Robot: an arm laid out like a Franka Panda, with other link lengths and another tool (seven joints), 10 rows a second.
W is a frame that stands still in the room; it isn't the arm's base.
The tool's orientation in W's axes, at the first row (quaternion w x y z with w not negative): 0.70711, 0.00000, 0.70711, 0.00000
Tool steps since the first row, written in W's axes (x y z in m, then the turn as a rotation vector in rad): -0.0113, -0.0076, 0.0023, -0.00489, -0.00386, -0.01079; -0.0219, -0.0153, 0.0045, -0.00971, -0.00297, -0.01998; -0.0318, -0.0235, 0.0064, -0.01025, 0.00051, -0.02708; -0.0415, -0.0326, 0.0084, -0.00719, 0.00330, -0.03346; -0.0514, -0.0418, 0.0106, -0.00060, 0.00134, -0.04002; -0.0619, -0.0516, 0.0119, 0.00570, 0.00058, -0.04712; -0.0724, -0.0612, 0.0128, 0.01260, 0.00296, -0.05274; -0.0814, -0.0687, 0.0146, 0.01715, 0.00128, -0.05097
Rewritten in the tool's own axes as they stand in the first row. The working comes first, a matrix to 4 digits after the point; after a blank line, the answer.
The tool's axes in the first row as the columns of a matrix, in W's axes (used below as rounded here):
0.0000, 0.0000, 1.0000
0.0000, 1.0000, 0.0000
-1.0000, 0.0000, 0.0000

-0.0023, -0.0076, -0.0113, 0.01079, -0.00386, -0.00489; -0.0045, -0.0153, -0.0219, 0.01998, -0.00297, -0.00971; -0.0064, -0.0235, -0.0318, 0.02708, 0.00051, -0.01025; -0.0084, -0.0326, -0.0415, 0.03346, 0.00330, -0.00719; -0.0106, -0.0418, -0.0514, 0.04002, 0.00134, -0.00060; -0.0119, -0.0516, -0.0619, 0.04712, 0.00058, 0.00570; -0.0128, -0.0612, -0.0724, 0.05274, 0.00296, 0.01260; -0.0146, -0.0687, -0.0814, 0.05097, 0.00128, 0.01715
